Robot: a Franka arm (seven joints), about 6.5 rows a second.
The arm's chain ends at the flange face. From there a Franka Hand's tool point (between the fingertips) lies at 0.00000 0.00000 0.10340 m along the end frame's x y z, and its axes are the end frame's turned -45 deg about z.
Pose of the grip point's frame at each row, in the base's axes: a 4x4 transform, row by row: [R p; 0 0 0 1], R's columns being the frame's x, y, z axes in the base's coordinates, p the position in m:
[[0.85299 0.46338 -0.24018 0.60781], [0.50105 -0.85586 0.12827 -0.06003], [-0.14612 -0.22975 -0.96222 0.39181], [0 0 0 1]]
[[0.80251 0.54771 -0.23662 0.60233], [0.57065 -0.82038 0.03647 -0.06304], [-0.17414 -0.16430 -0.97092 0.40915], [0 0 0 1]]
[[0.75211 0.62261 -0.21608 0.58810], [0.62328 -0.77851 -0.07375 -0.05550], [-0.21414 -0.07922 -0.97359 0.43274], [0 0 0 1]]
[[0.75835 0.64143 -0.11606 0.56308], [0.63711 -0.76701 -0.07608 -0.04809], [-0.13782 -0.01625 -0.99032 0.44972], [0 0 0 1]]
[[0.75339 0.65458 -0.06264 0.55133], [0.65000 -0.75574 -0.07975 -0.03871], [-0.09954 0.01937 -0.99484 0.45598], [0 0 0 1]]
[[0.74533 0.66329 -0.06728 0.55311], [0.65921 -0.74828 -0.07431 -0.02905], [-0.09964 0.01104 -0.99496 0.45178], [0 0 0 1]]
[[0.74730 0.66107 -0.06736 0.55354], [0.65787 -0.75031 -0.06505 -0.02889], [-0.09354 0.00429 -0.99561 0.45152], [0 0 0 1]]
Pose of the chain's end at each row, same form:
[[0.93081 -0.27550 -0.24018 0.63264], [-0.25089 -0.95948 0.12827 -0.07329], [-0.26578 -0.05914 -0.96222 0.49130], [0 0 0 1]]
[[0.95475 -0.18017 -0.23662 0.62680], [-0.17659 -0.98361 0.03647 -0.06681], [-0.23931 0.00696 -0.97092 0.50954], [0 0 0 1]]
[[0.97207 -0.09157 -0.21608 0.61044], [-0.10976 -0.99122 -0.07375 -0.04787], [-0.20744 0.09540 -0.97359 0.53341], [0 0 0 1]]
[[0.98979 -0.08267 -0.11606 0.57508], [-0.09185 -0.99286 -0.07608 -0.04022], [-0.10894 0.08596 -0.99032 0.55212], [0 0 0 1]]
[[0.99559 -0.06987 -0.06264 0.55781], [-0.07477 -0.99401 -0.07975 -0.03046], [-0.05669 0.08408 -0.99484 0.55885], [0 0 0 1]]
[[0.99604 -0.05801 -0.06728 0.56007], [-0.06298 -0.99525 -0.07431 -0.02137], [-0.06265 0.07826 -0.99496 0.55466], [0 0 0 1]]
[[0.99587 -0.06097 -0.06736 0.56051], [-0.06536 -0.99573 -0.06505 -0.02216], [-0.06311 0.06918 -0.99561 0.55447], [0 0 0 1]]

